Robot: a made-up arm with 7 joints. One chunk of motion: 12 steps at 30 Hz.
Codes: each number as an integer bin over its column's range. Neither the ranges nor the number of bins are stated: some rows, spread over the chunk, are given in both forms.
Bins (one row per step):
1: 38 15 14 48 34 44 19
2: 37 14 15 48 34 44 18
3: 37 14 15 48 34 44 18
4: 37 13 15 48 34 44 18
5: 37 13 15 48 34 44 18
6: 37 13 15 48 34 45 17
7: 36 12 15 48 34 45 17
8: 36 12 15 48 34 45 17
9: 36 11 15 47 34 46 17
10: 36 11 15 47 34 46 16
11: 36 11 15 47 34 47 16
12: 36 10 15 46 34 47 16
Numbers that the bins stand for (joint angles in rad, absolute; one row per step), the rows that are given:
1: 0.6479 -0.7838 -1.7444 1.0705 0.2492 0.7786 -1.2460
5: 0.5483 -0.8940 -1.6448 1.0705 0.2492 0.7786 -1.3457
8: 0.4486 -0.9490 -1.6448 1.0705 0.2492 0.8429 -1.4454
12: 0.4486 -1.0592 -1.6448 0.9292 0.2492 0.9714 -1.5451
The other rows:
2: 0.5483 -0.8389 -1.6448 1.0705 0.2492 0.7786 -1.3457
3: 0.5483 -0.8389 -1.6448 1.0705 0.2492 0.7786 -1.3457
4: 0.5483 -0.8940 -1.6448 1.0705 0.2492 0.7786 -1.3457
6: 0.5483 -0.8940 -1.6448 1.0705 0.2492 0.8429 -1.4454
7: 0.4486 -0.9490 -1.6448 1.0705 0.2492 0.8429 -1.4454
9: 0.4486 -1.0041 -1.6448 0.9998 0.2492 0.9071 -1.4454
10: 0.4486 -1.0041 -1.6448 0.9998 0.2492 0.9071 -1.5451
11: 0.4486 -1.0041 -1.6448 0.9998 0.2492 0.9714 -1.5451

